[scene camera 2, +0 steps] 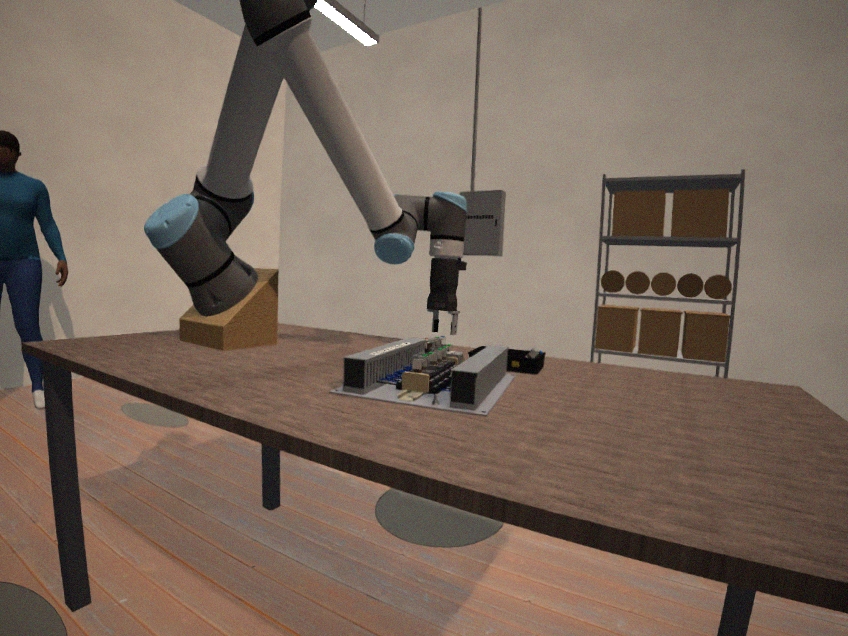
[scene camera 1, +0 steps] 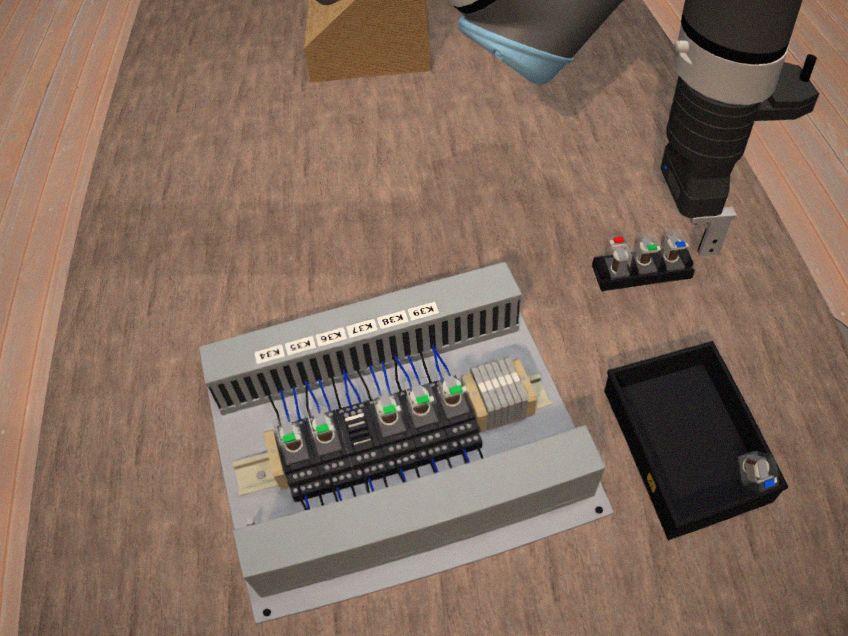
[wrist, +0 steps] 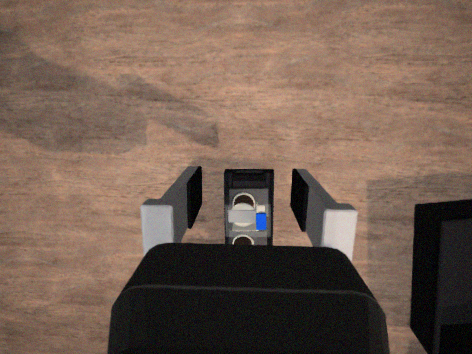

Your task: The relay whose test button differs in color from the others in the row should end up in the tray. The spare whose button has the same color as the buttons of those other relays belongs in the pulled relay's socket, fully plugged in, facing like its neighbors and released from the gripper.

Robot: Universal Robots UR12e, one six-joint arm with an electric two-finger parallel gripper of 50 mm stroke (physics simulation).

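Where they show: gripper, between the fingertips: [scene camera 2: 443,333] [scene camera 1: 698,231] [wrist: 246,186]; arm's base, origin of its link: [scene camera 2: 228,292].
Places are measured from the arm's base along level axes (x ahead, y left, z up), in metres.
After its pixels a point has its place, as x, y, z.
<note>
My gripper [scene camera 1: 706,247] @[0.467, 0.385, -0.086] [scene camera 2: 444,324] @[0.467, 0.385, -0.086] [wrist: 246,186] @[0.467, 0.385, -0.086] is open and empty, above the blue end of the spare holder [scene camera 1: 609,281] @[0.502, 0.289, -0.126] [wrist: 249,172] @[0.469, 0.381, -0.136]. The holder carries a red-button spare [scene camera 1: 619,258] @[0.498, 0.296, -0.095], a green-button spare [scene camera 1: 645,253] @[0.492, 0.323, -0.093] and a blue-button spare [scene camera 1: 674,250] @[0.487, 0.355, -0.093] [wrist: 244,216] @[0.470, 0.364, -0.093]. In the wrist view the blue one shows between the fingers, lower down; the gripper body hides the far part of the holder. A blue-button relay [scene camera 1: 757,469] @[0.735, 0.394, -0.094] sits in the near right corner of the black tray [scene camera 1: 638,448] @[0.699, 0.294, -0.117] [wrist: 425,265] @[0.605, 0.339, -0.122]. Several green-button relays stand in the row; the K36 socket [scene camera 1: 356,428] @[0.682, 0.047, -0.108] is empty.
Two grey wire ducts [scene camera 1: 363,311] @[0.578, 0.048, -0.076] [scene camera 1: 417,513] @[0.775, 0.105, -0.076] flank the relay row on the panel [scene camera 1: 424,581] @[0.809, 0.109, -0.137]. Blue and black wires run behind the sockets. Grey terminal blocks [scene camera 1: 500,391] @[0.653, 0.172, -0.093] stand at the K39 end. The wooden robot base [scene camera 1: 369,47] @[0.118, 0.013, -0.090] [scene camera 2: 226,325] @[0.127, -0.067, -0.076] is at the back.
</note>
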